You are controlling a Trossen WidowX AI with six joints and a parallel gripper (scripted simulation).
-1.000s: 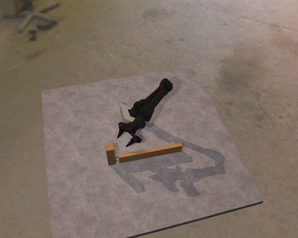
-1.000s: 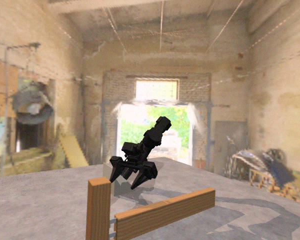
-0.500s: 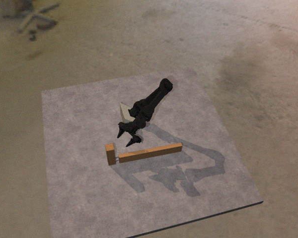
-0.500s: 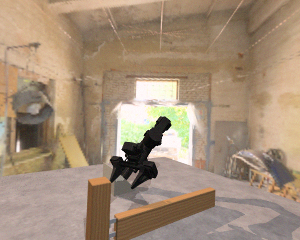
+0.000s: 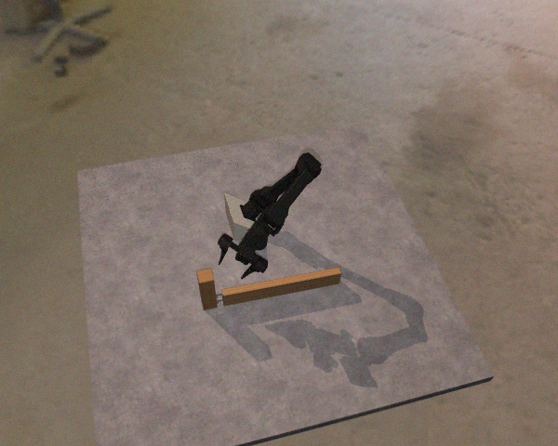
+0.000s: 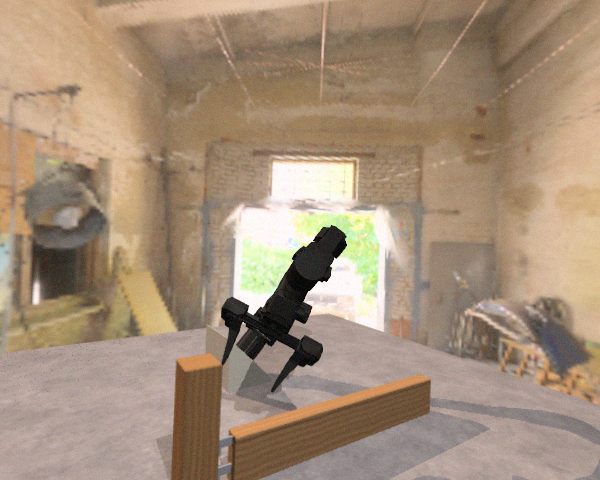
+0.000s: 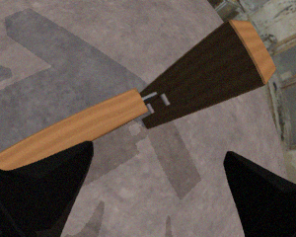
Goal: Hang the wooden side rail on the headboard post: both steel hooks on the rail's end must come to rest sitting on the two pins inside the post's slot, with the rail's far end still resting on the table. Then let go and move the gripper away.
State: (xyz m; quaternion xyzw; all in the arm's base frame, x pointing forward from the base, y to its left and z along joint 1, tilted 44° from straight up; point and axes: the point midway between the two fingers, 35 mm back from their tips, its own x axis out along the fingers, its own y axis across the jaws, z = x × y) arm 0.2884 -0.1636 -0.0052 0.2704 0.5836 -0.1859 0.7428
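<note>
My gripper tip is 3 cm short of the wooden headboard post, 9 cm to the left of it and 5 cm above it.
</note>
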